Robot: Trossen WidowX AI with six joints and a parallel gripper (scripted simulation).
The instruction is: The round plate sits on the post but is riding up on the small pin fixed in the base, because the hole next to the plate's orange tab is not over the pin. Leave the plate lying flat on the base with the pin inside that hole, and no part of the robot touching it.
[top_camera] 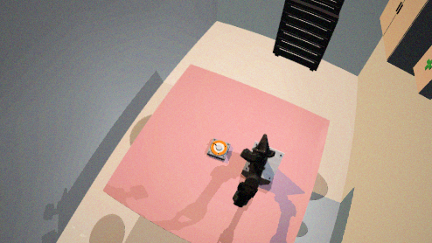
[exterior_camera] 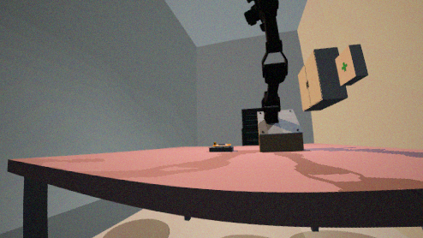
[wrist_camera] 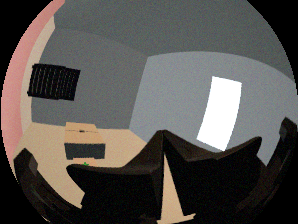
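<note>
My gripper tip is now 260 mm short of the round plate, 210 mm to the left of it and 660 mm above it. From my gripper tip the other things lie so: square grey base (240 mm ahead, 200 mm to the right, 680 mm below).
</note>
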